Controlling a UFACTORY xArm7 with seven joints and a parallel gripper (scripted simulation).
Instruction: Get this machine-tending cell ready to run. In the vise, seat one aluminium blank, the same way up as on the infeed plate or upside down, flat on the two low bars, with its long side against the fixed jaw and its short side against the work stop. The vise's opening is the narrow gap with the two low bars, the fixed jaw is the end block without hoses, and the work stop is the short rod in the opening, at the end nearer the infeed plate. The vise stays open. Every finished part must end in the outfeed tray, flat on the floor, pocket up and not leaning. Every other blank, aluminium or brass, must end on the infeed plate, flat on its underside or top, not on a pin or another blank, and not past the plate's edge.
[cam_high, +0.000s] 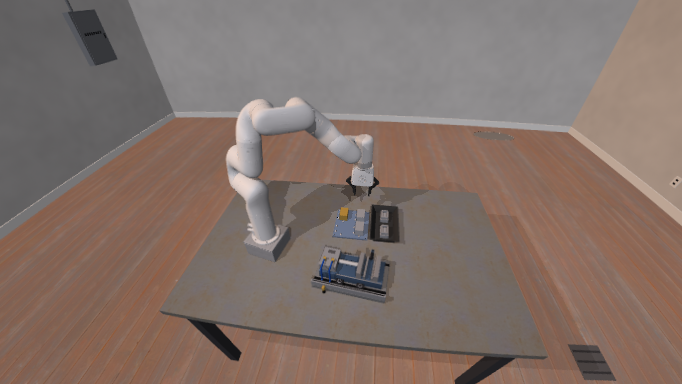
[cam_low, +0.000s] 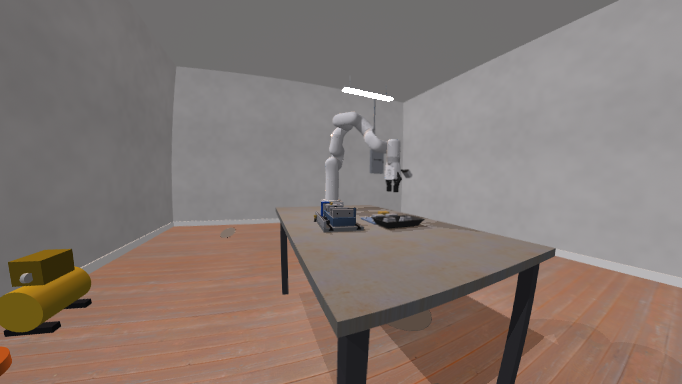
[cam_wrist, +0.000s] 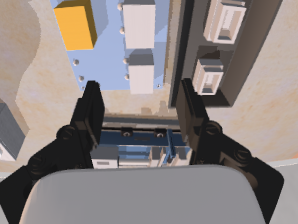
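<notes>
The brass blank lies 160 mm below my hand, 90 mm behind it and 10 mm to the right of it. The rest, counted from my hand: white piston rod: 330 mm to the right, 110 mm below; then vise: 330 mm to the right, 150 mm below, 20 mm ahead.
</notes>
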